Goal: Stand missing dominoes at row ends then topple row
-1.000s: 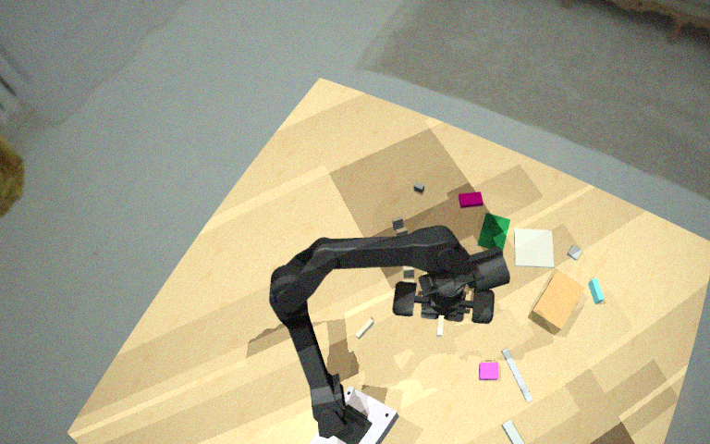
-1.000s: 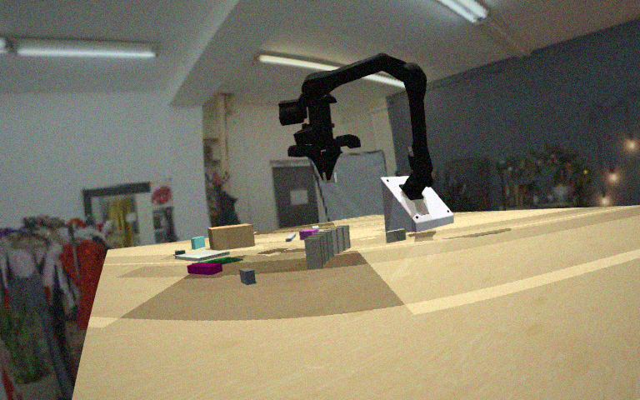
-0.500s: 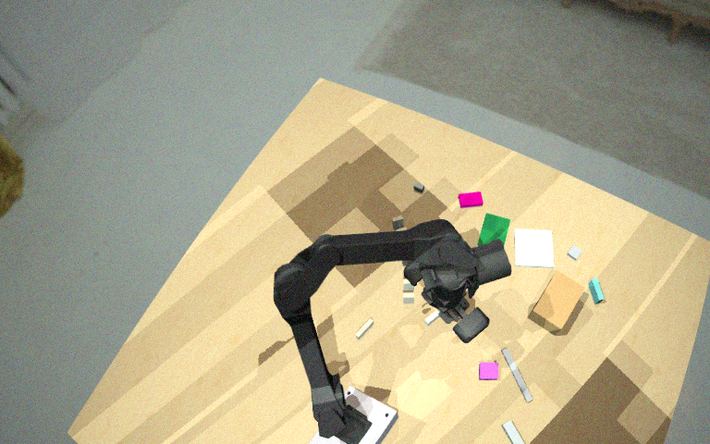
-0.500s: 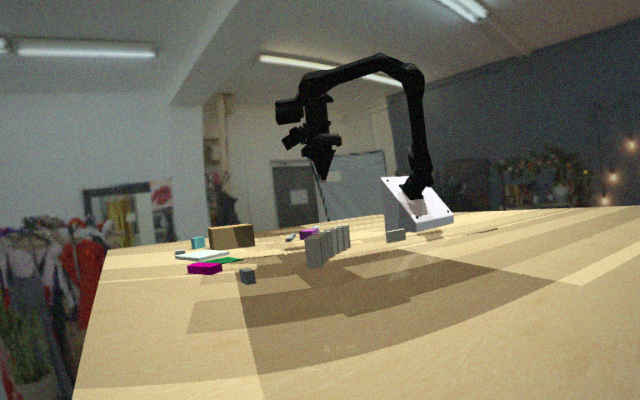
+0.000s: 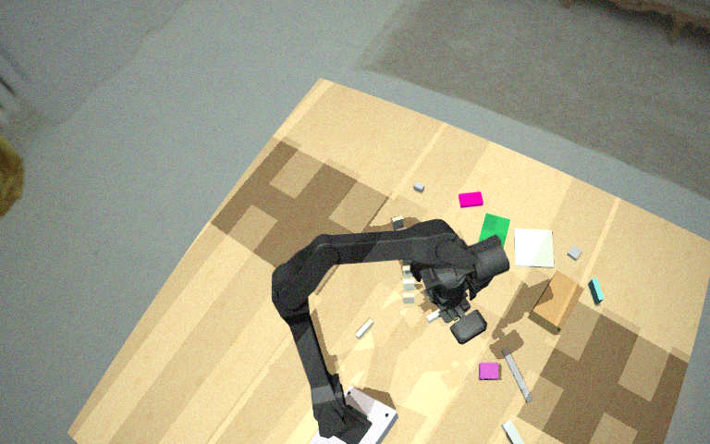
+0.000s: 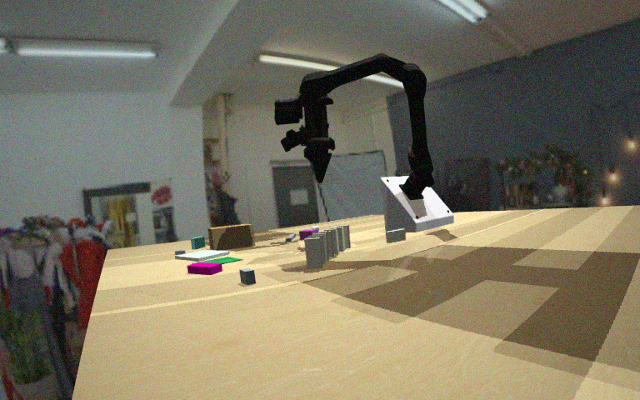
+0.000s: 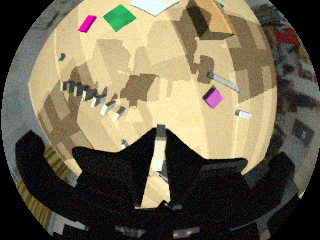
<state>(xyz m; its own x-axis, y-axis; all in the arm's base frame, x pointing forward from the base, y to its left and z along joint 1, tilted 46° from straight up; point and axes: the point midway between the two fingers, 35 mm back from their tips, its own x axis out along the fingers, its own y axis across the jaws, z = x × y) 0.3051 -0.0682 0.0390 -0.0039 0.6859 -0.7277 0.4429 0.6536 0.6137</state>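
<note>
My gripper tip is now 4 cm past the violet block, 15 cm to the left of it and 14 cm above it. Also, from my gripper tip: tan box 18 cm ahead, 21 cm to the right, 12 cm below; grey bar 1 cm behind, 21 cm to the right, 15 cm below; green tile 28 cm ahead, 1 cm to the left, 15 cm below.
</note>
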